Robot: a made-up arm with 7 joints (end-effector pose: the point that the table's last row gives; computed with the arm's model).
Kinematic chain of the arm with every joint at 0, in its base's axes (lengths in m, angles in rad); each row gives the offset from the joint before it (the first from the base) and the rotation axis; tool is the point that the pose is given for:
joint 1: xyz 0 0 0.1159 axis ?
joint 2: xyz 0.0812 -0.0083 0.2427 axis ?
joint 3: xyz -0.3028 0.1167 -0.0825 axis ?
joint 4: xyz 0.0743 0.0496 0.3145 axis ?
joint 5: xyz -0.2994 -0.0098 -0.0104 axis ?
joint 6: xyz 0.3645 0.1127 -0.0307 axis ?
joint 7: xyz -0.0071 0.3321 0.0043 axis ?
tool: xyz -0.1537 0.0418 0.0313
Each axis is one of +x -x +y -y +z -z.
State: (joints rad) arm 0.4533 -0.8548 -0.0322 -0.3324 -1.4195 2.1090 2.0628
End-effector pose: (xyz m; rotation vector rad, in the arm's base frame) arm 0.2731 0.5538 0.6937 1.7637 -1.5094 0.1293
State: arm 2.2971 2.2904 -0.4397 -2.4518 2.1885 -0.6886 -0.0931
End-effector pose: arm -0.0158 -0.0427 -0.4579 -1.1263 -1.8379 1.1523
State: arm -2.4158 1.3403 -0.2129 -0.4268 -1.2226 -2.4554 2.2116
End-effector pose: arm 0.3698 0.1418 0.5967 -2.7525 0.7015 0.9280
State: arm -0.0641 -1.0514 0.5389 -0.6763 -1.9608 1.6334 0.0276
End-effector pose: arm 0.6522 0.3147 0.6215 0.1201 0.4389 -1.6866
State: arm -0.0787 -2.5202 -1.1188 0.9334 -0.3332 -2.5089 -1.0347
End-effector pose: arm 0.2973 0.2913 -0.1361 -0.3110 -2.3463 -0.1902
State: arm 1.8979 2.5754 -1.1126 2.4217 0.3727 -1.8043 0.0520
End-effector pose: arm -0.2182 -0.3702 0.1355 2.8211 0.0601 -0.6462
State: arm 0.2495 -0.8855 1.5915 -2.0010 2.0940 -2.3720 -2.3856
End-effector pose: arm 0.2283 -0.2329 0.7055 0.7943 0.5466 0.8019
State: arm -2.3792 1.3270 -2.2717 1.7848 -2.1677 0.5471 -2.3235
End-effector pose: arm 0.3228 -0.2770 0.2448 0.7013 0.3703 0.4661
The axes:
joint 1: +z
joint 2: -y
joint 3: +z
joint 4: -y
joint 5: -x
joint 6: -y
joint 7: +x

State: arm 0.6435 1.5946 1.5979 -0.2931 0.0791 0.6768 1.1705
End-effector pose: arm -0.0509 0.0132 -0.4092 -0.2783 -0.5845 2.5501
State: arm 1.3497 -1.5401 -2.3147 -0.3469 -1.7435 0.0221 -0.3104
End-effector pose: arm 0.1497 0.7685 0.8063 -0.0546 -0.7315 -0.6096
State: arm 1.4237 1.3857 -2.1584 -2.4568 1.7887 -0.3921 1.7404
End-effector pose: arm -0.2931 -0.5120 0.2630 0.9253 2.1430 1.2678
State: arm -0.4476 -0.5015 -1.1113 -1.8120 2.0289 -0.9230 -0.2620
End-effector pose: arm -0.0162 0.4976 0.9450 -0.3391 2.5749 1.2713
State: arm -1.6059 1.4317 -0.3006 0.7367 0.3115 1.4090 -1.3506
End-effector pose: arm 0.4215 -0.0961 0.5281 1.0239 0.8899 0.7081
